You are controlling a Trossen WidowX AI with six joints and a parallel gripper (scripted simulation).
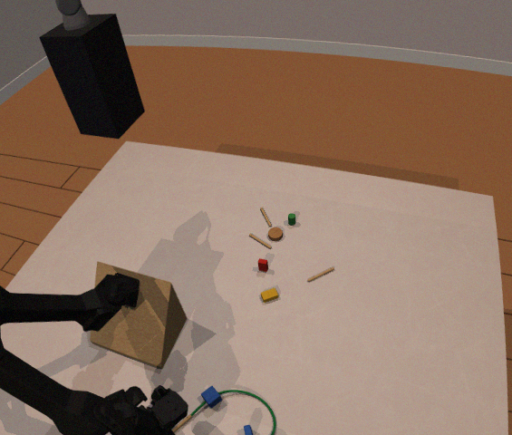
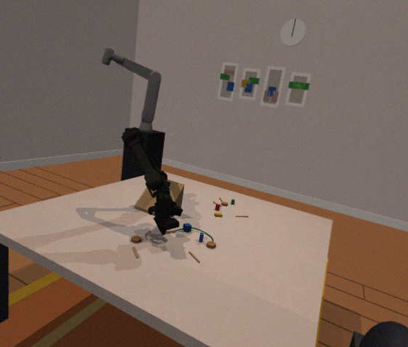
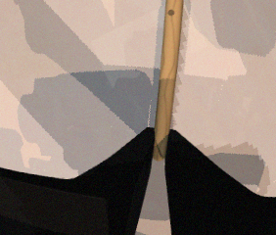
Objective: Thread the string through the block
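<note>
Right now the thin wooden stick is 40 mm to the left of my gripper tip, 20 mm ahead of it and 10 mm above it. From my gripper tip the other things lie so: yellow block 390 mm to the left, 90 mm ahead, 10 mm above; then round wooden button 210 mm ahead, 60 mm to the left, 10 mm above; then blue cube 110 mm to the left, 60 mm ahead, 10 mm above.
</note>
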